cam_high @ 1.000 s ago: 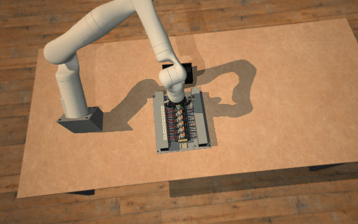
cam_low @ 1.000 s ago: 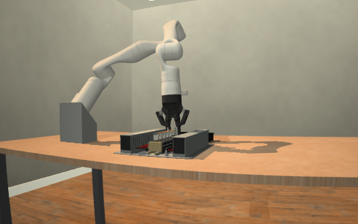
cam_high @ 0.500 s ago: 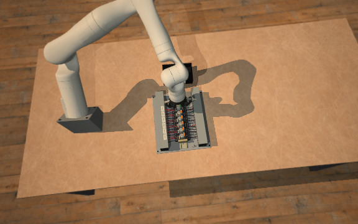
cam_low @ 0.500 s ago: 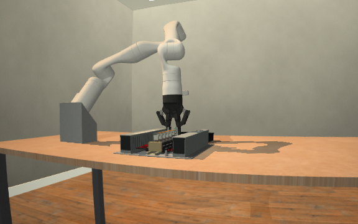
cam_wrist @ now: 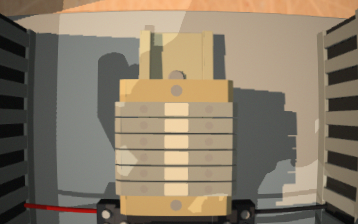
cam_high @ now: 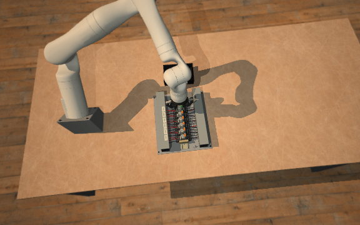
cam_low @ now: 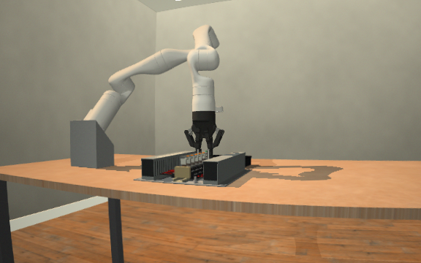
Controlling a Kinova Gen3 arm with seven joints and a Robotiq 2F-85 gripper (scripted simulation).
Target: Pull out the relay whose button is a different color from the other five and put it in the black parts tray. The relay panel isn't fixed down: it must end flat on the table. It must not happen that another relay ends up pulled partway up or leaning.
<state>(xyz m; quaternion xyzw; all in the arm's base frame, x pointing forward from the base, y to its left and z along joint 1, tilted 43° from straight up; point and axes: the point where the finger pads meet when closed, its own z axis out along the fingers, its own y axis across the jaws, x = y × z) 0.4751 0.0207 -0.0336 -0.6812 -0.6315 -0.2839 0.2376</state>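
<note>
The relay panel is 50 mm to the right of my hand and 30 mm below it. Also, from my hand: black parts tray (210 mm to the left, 40 mm below, 20 mm ahead).
</note>
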